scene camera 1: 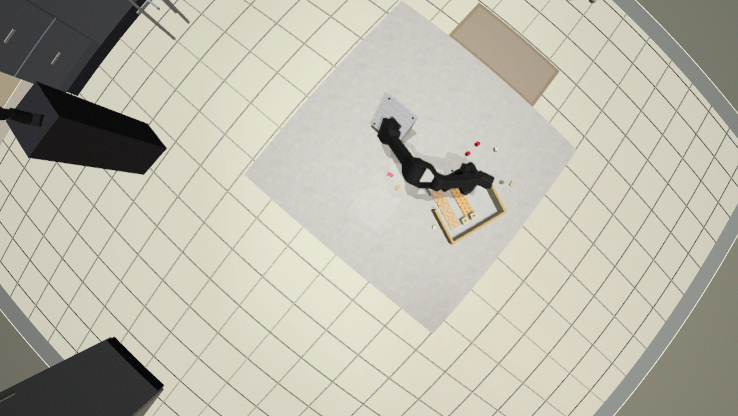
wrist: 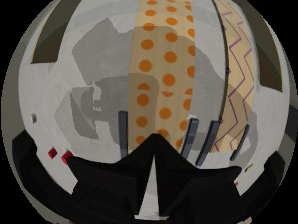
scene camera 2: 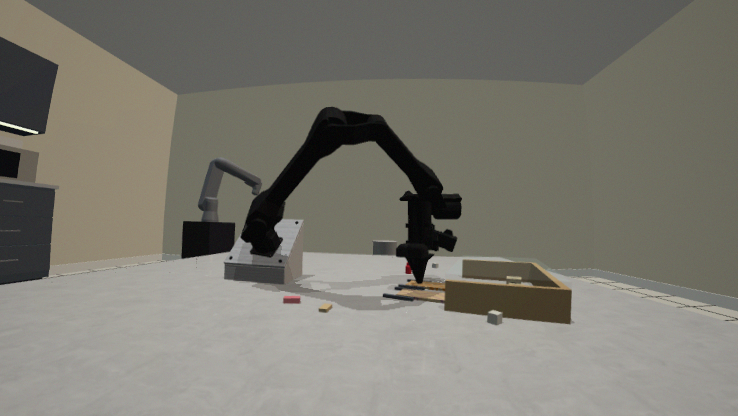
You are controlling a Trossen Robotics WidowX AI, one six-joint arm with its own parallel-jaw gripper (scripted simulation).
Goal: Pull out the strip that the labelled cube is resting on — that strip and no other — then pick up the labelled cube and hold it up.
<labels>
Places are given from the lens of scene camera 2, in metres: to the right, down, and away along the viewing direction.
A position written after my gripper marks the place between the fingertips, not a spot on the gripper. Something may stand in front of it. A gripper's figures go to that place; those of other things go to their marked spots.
my gripper point(scene camera 2: 419, 283): 0.12, 0.18, 0.60
wooden open-fronted tray point(scene camera 2: 520, 288): 0.24, 0.13, 0.37
</labels>
